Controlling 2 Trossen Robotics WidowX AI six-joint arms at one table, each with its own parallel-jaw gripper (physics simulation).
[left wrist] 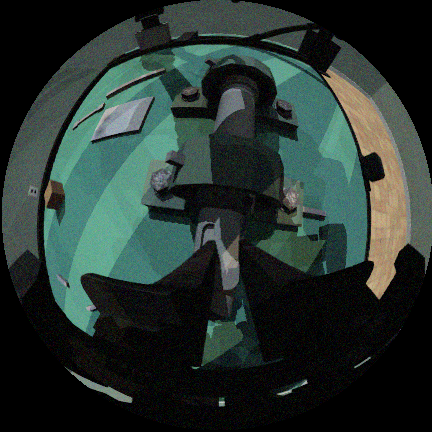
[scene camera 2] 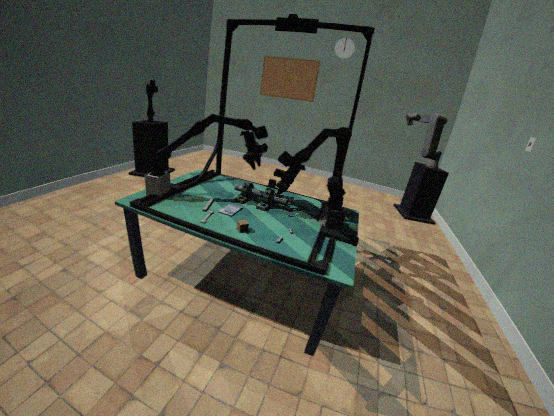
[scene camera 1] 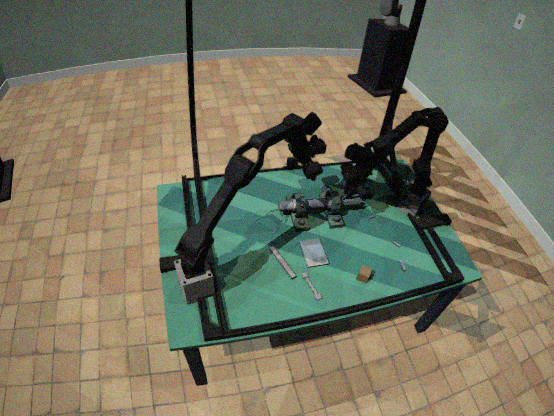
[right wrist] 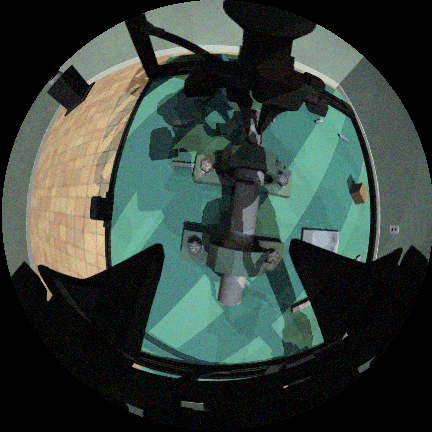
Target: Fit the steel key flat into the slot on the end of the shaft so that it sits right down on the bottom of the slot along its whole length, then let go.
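Frame: origin at the left arm's base, x right, y ahead, z up, level; millimetres.
Seen in the pictures: left gripper, fingertip midpoint: (left wrist: pixel 226 246) (scene camera 2: pixel 277 194) (scene camera 1: pixel 345 196) (right wrist: pixel 252 132); right gripper, fingertip midpoint: (scene camera 2: pixel 257 168) (right wrist: pixel 228 249); left arm's base, origin of the base link: (scene camera 2: pixel 334 207) (scene camera 1: pixel 417 190); right arm's base, origin of the base link: (scene camera 2: pixel 157 174) (scene camera 1: pixel 193 268).
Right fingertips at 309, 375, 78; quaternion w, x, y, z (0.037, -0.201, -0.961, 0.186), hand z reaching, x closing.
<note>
Pixels of each thing's top centre, then the offset from my right fingertips to it, as dx, dy, dz. "pt": a spot on its surface instead.
- grey shaft, middle of its top: (left wrist: pixel 236 117) (right wrist: pixel 249 195) (scene camera 1: pixel 321 199) (scene camera 2: pixel 261 190) -58, -31, -113
- slot's rounded outline, surface spot: (left wrist: pixel 202 235) pt -124, -106, -125
- pale plate, middle of its top: (left wrist: pixel 118 116) (right wrist: pixel 321 248) (scene camera 1: pixel 313 252) (scene camera 2: pixel 230 209) -188, +138, -181
- flat bar, middle of its top: (left wrist: pixel 132 80) (scene camera 1: pixel 282 261) -146, +258, -177
- wrench-like tool, middle of its top: (left wrist: pixel 85 115) (scene camera 1: pixel 311 285) -283, +251, -179
- orange-brown block, middle of its top: (left wrist: pixel 47 192) (right wrist: pixel 363 192) (scene camera 1: pixel 365 271) (scene camera 2: pixel 243 222) -383, +82, -147
- short grey bar, middle of its top: (left wrist: pixel 313 210) (right wrist: pixel 182 163) +9, -142, -179
The grey shaft (scene camera 1: pixel 315 204) (left wrist: pixel 235 117) (right wrist: pixel 245 210) lies in two bearing blocks. Its slotted end (scene camera 1: pixel 356 201) is at the picture's right in scene camera 1. The slot's rounded outline (left wrist: pixel 202 235) shows just left of my left fingertips in the left wrist view. My left gripper (scene camera 2: pixel 281 190) (left wrist: pixel 226 246) (right wrist: pixel 252 132) is shut on the steel key at this shaft end. The key is mostly hidden and dark between the fingers; its seating in the slot cannot be told. My right gripper (scene camera 1: pixel 302 169) (scene camera 2: pixel 253 165) (right wrist: pixel 228 249) is open and empty, above the shaft's other end.
A pale plate (scene camera 1: pixel 314 252), a flat bar (scene camera 1: pixel 282 262), a wrench-like tool (scene camera 1: pixel 311 286) and an orange-brown block (scene camera 1: pixel 365 273) lie nearer the front edge. Small pieces (scene camera 1: pixel 396 243) (scene camera 1: pixel 403 265) lie at the right. A short grey bar (left wrist: pixel 314 213) (right wrist: pixel 182 163) lies beside a bearing foot.
</note>
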